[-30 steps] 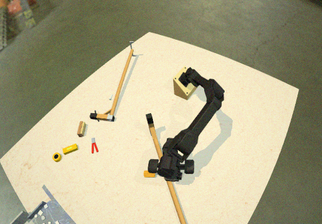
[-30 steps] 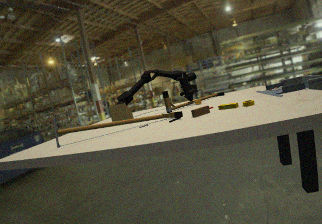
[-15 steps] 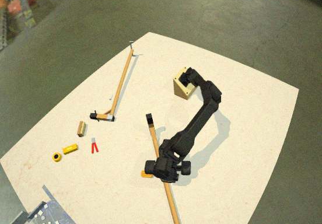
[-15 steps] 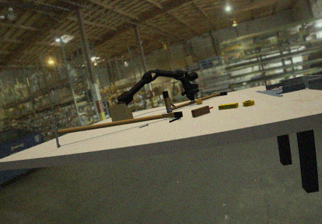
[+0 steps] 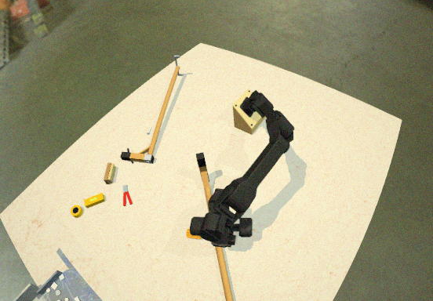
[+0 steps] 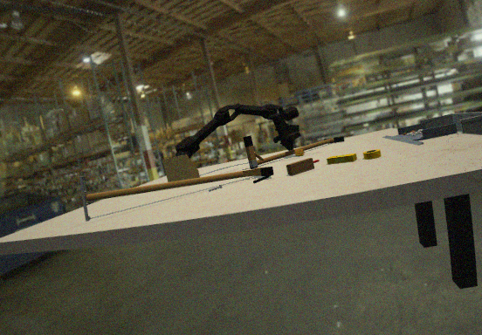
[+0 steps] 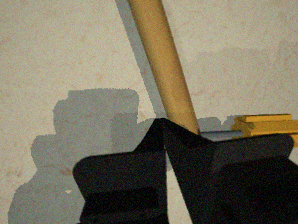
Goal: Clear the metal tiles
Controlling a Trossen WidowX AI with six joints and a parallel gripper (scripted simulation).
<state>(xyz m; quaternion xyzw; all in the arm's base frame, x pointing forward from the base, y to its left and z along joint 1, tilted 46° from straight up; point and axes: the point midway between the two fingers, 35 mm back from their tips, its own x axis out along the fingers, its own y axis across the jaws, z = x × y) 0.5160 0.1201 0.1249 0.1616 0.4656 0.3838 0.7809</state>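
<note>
The screwdriver is 90 mm to the right of my gripper tip and 20 mm ahead of it. From my gripper tip the other things lie so: yellow tape roll: 560 mm to the right, 210 mm ahead; yellow level: 530 mm to the right, 130 mm ahead; wooden block: 540 mm to the right, 10 mm behind, 10 mm above.
</note>
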